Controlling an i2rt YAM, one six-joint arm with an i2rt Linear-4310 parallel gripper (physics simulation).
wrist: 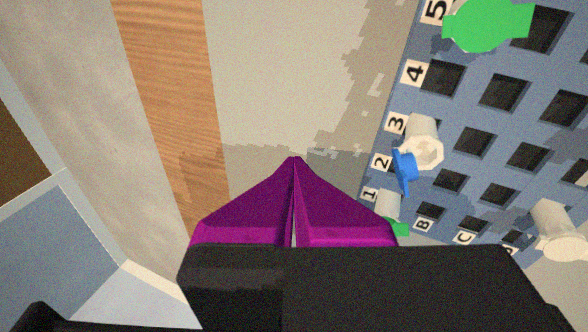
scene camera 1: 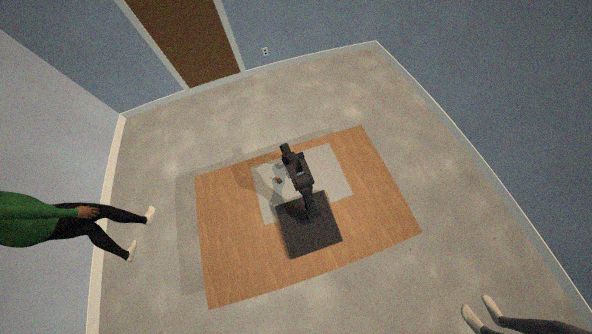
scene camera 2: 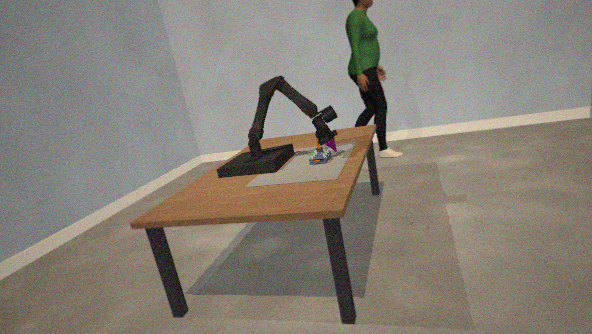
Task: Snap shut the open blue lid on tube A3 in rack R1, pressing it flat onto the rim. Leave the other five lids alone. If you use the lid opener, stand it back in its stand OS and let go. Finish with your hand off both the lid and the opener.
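Places are measured from the arm's base along level axes (x ahead, y right, z down), in centimetres.
Where they show: gripper, fingertip midpoint: (wrist: 294, 166) (scene camera 2: 336, 151); arm's base, link origin: (scene camera 1: 312, 216) (scene camera 2: 257, 157).
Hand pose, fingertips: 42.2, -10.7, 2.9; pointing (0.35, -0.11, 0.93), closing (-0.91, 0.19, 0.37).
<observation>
Things, the pixels of their top centre, and the offset from my fingertips, as dx, dy, dz. "spot": a spot on its surface instead. Level surfaces: height alone.
- blue rack R1, top centre: (wrist: 571, 183) (scene camera 2: 318, 149) -7.1, +6.2, -3.7
- Tube A3, surface spot: (wrist: 422, 132) spot: -4.2, +4.9, -1.5
- orange thing, top centre: (scene camera 2: 317, 139) -13.1, -8.1, -5.8
- white-lidded tube, surface spot: (wrist: 552, 222) spot: -9.9, +3.5, -1.3
- grey mat, surface height: dz +2.8
- wooden table, surface height: dz +3.1
The blue rack R1 (wrist: 480, 115) (scene camera 2: 320, 161) fills the right of the wrist view. Tube A3 (wrist: 422, 132) stands in it beside the label 3, with its mouth open. Its blue lid (wrist: 406, 167) hangs open at the tube's side, tilted nearly on edge, toward label 2. My gripper (wrist: 294, 166) (scene camera 2: 334, 150) has magenta fingers. They are shut and empty, left of the blue lid in the wrist view and apart from it. In scene camera 1 the arm hides the fingers. An orange thing (scene camera 2: 318, 143) stands by the rack; I cannot tell whether it is the opener.
A green lid (wrist: 487, 25) is by label 5, a green lid (wrist: 400, 227) by label 1, and a white-lidded tube (wrist: 552, 222) near column D. The rack stands on a grey mat (scene camera 1: 332, 162) (scene camera 2: 300, 175) on the wooden table (scene camera 1: 230, 250) (scene camera 2: 215, 200).
</observation>
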